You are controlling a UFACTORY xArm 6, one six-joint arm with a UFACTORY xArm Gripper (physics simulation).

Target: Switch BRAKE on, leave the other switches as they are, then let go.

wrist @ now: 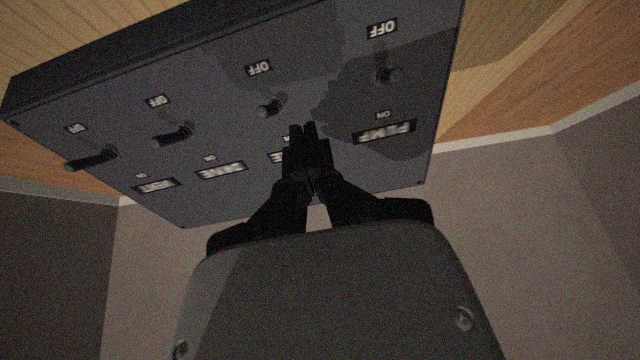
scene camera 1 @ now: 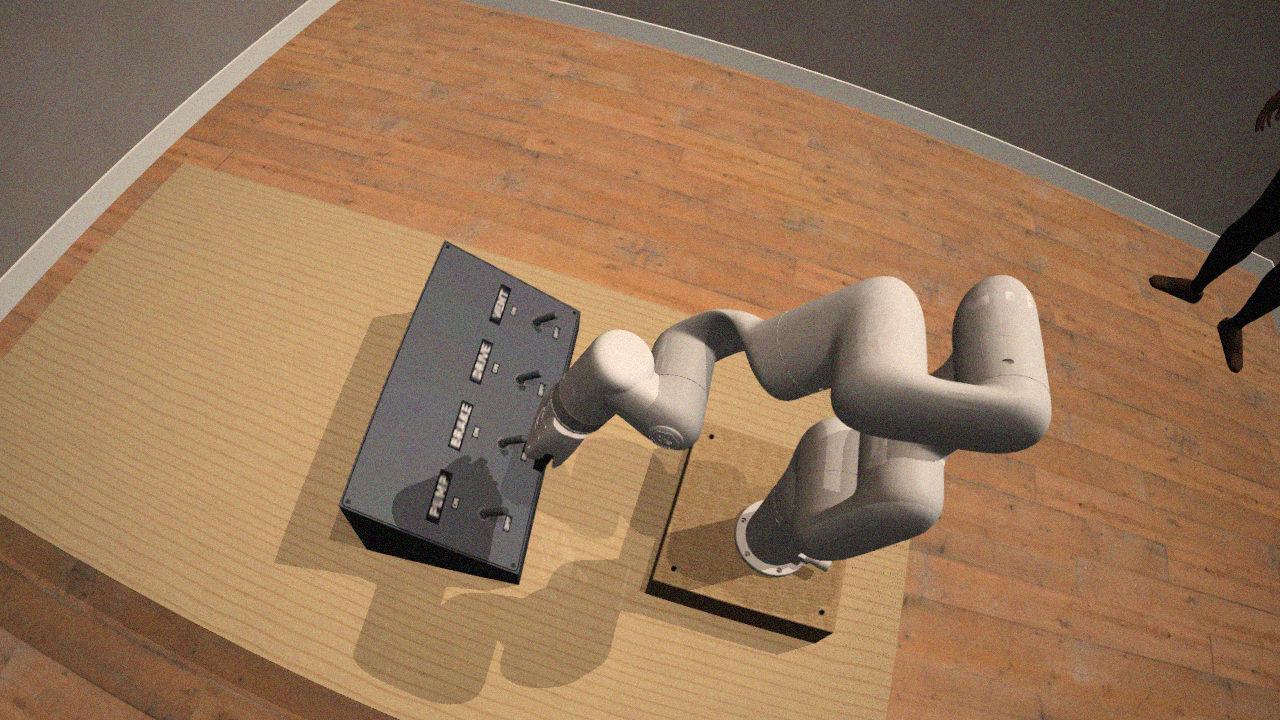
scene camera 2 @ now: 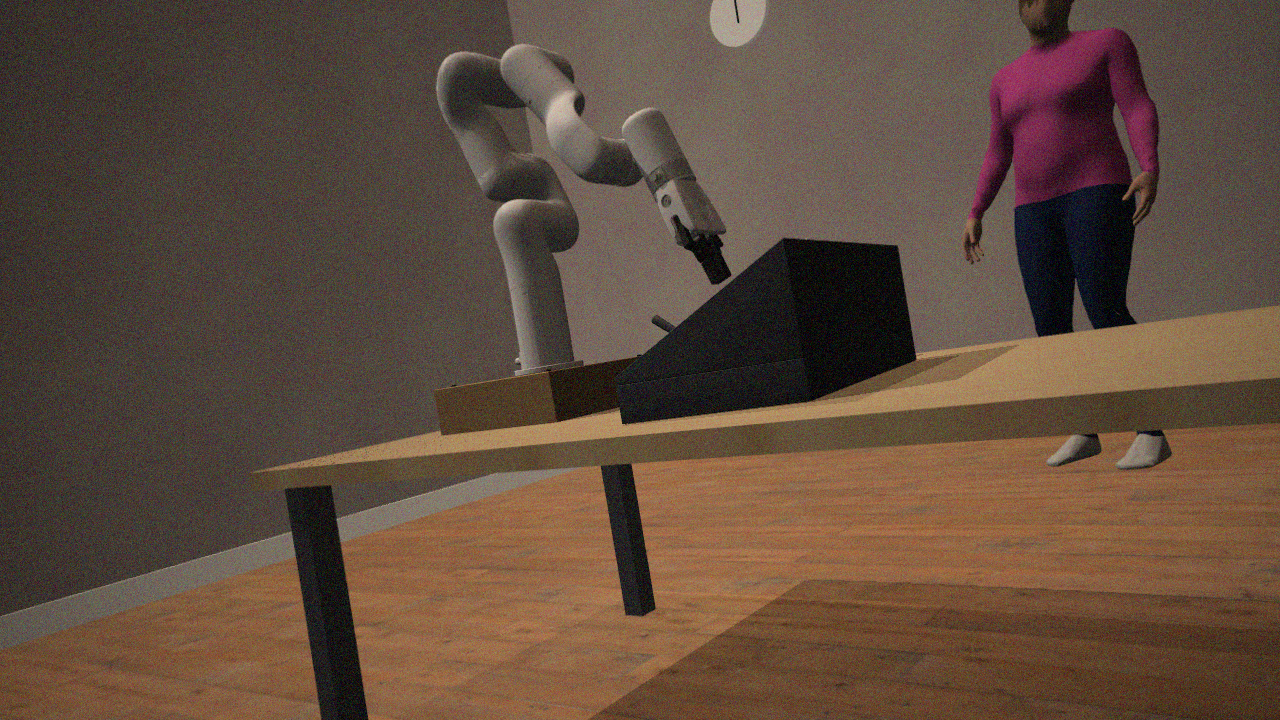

Labels:
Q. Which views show my gripper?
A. The wrist view, scene camera 1 and scene camera 2: all of them.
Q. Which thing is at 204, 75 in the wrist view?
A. A dark sloped switch panel.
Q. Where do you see a dark sloped switch panel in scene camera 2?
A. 809, 317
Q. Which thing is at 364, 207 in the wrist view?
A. My gripper.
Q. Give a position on a dark sloped switch panel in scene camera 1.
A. At 432, 459

